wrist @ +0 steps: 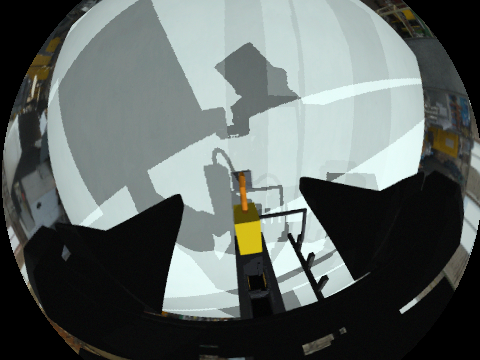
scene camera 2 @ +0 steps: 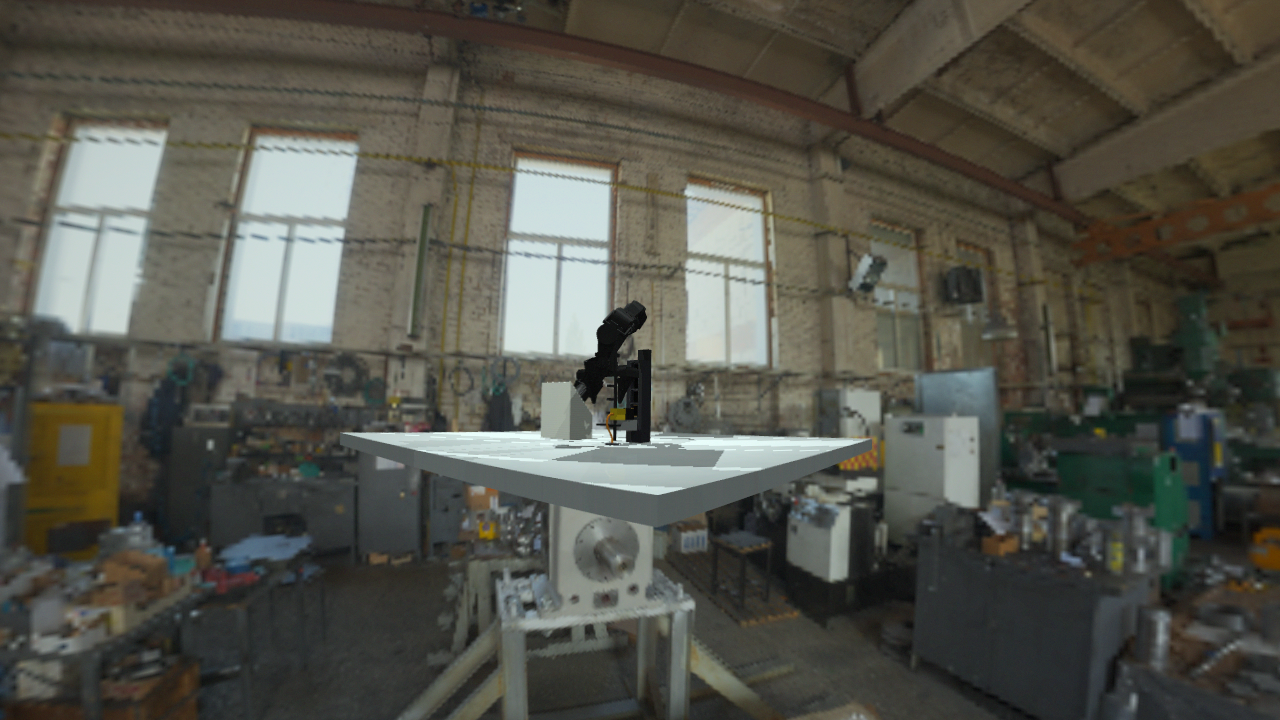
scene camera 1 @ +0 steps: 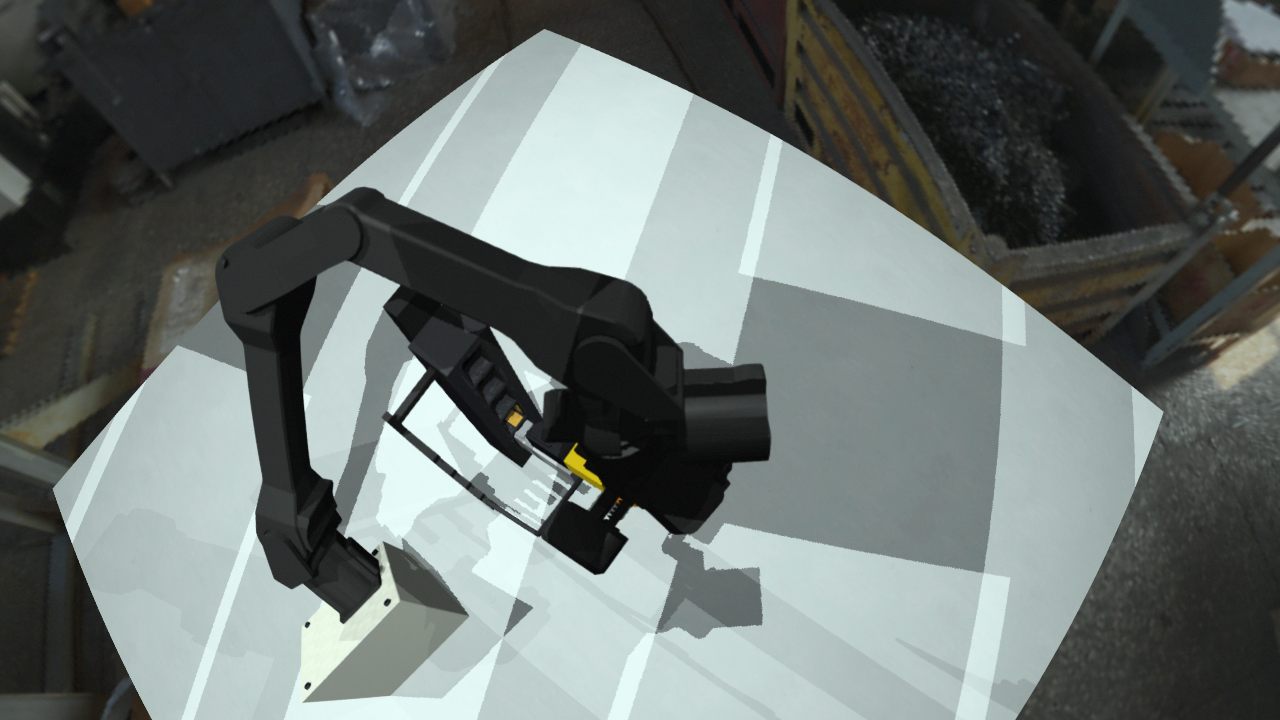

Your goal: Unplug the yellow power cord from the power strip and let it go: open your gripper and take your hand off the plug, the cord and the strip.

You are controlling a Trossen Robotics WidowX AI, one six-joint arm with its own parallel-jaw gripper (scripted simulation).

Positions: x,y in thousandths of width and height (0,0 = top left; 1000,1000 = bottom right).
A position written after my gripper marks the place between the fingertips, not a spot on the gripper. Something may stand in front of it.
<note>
My gripper (scene camera 1: 501,683) is open and holds nothing. Also in view: a yellow plug (wrist: 518,646).
My gripper is seen too in the wrist view (wrist: 503,532) and in scene camera 2 (scene camera 2: 474,560).
</note>
